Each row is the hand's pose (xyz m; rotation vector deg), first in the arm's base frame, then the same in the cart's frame.
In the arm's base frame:
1: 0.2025 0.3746 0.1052 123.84 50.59 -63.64
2: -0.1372 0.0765 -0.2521 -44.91 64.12 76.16
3: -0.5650 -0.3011 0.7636 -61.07 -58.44 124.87
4: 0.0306 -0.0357 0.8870 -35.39 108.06 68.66
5: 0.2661 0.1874 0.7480 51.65 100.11 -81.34
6: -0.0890 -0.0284 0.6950 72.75 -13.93 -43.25
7: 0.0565 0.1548 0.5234 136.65 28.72 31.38
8: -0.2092 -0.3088 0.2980 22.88 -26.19 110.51
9: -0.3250 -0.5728 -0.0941 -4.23 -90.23 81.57
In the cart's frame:
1: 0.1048 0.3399 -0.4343 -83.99 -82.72 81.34
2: -0.4689 0.2901 -0.4520 40.50 55.10 115.69
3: -0.1962 -0.8210 -0.2322 23.59 -71.36 83.08
4: 0.3525 -0.5245 -0.4589 38.92 92.45 137.51
5: 0.4948 -0.2041 -0.4998 -30.03 -146.22 44.16
6: 0.1558 -0.4292 -0.4002 91.78 58.97 -88.18
7: 0.2058 -0.1435 -0.4090 -145.48 -27.51 27.27
8: -0.3095 -0.3556 -0.5699 105.00 -39.28 63.14
9: -0.7615 -0.2742 -0.7308 58.00 -68.79 19.92

